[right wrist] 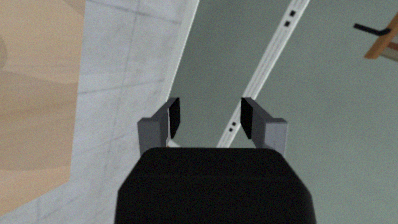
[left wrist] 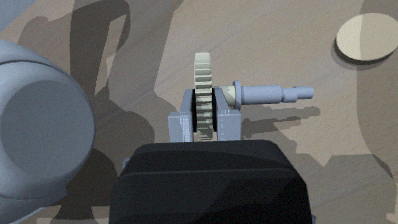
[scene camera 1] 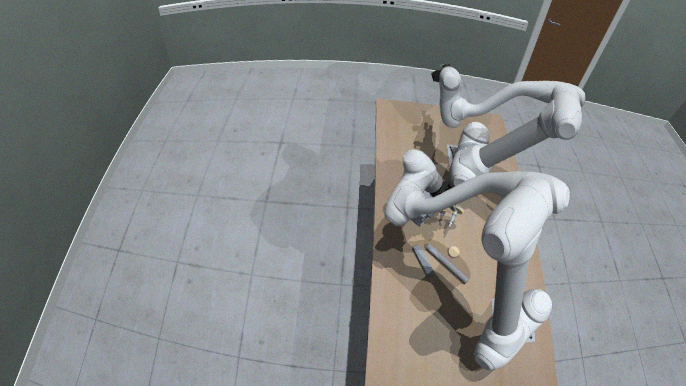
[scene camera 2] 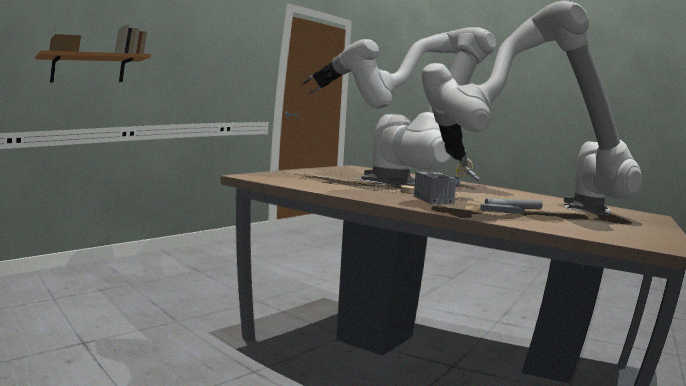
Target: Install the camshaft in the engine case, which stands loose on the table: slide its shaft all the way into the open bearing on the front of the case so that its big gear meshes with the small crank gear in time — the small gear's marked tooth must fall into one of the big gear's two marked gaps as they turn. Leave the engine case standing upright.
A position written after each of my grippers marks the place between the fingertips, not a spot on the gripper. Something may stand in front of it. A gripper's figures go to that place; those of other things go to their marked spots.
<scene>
My left gripper (left wrist: 203, 102) is 17 cm from the lens. A camshaft (left wrist: 236, 95): 17 cm from the lens.
</scene>
